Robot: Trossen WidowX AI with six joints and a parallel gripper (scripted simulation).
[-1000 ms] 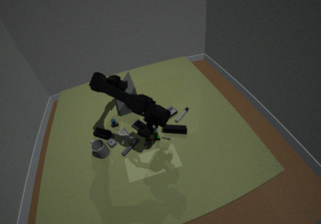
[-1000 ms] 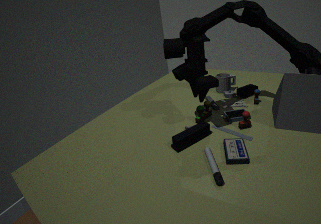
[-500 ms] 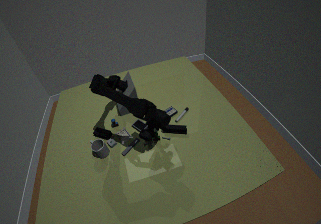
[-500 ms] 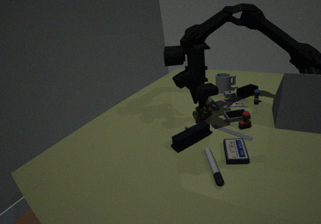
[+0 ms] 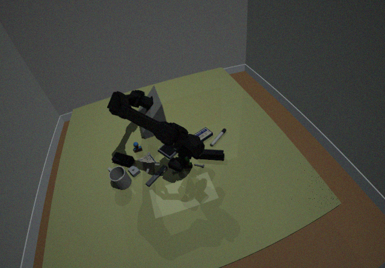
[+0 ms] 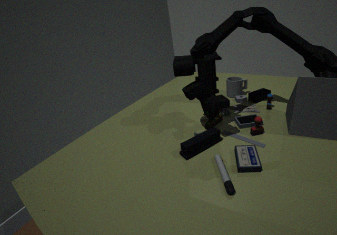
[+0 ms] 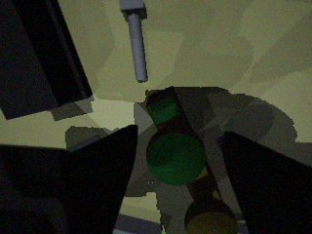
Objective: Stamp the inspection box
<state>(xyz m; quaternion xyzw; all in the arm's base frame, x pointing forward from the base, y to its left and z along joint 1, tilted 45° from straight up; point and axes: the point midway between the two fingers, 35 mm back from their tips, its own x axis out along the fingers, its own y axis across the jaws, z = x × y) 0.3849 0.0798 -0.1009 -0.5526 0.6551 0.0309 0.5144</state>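
My gripper tip is now 2 cm above the green-knobbed stamp. The rest, counted from my gripper tip: ruler 13 cm behind, 4 cm below, 2 cm to the left; then black bar 12 cm to the left, 3 cm behind, 2 cm below; then yellow-knobbed stamp 5 cm to the right, 2 cm below, 1 cm behind.
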